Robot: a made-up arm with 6 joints.
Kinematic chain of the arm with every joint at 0, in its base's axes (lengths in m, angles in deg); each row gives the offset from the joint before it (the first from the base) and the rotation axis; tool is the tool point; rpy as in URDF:
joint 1: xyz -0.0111 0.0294 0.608 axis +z
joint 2: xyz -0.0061 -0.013 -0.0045 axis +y
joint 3: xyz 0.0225 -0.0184 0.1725 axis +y
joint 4: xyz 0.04 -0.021 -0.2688 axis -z
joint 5: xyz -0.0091 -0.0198 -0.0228 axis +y
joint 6: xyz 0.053 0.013 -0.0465 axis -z
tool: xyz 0.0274 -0.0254 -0.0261 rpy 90 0 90
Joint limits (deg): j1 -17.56..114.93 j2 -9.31..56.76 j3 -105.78..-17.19 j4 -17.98..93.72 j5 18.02..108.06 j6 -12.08..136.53
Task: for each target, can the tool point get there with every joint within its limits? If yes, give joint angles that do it. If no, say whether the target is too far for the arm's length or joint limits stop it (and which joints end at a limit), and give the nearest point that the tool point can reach.
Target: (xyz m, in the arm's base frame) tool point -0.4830 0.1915 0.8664
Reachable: no: joint limits stop it (at a limit: joint 1, joint 4, joint 5, joint 6) | nearest point -0.2055 0.3205 0.8664 | short by 0.306 m
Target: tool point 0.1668 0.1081 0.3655
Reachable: yes | joints 52.57 25.43 -30.97 -8.18 38.15 24.59
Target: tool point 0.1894 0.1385 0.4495
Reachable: yes | joints 47.68 0.83 -31.69 66.05 27.72 45.71
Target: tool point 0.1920 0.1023 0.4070
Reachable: yes | joints 41.32 21.65 -39.40 19.68 29.08 87.06
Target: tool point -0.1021 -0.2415 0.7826
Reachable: no: joint limits stop it (at a limit: joint 1, joint 2, joint 3, joint 4, joint 5) | nearest point 0.2095 -0.1510 0.8713 | short by 0.336 m
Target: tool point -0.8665 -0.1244 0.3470
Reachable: no: too far | nearest point -0.1513 -0.0362 0.4222 | short by 0.725 m
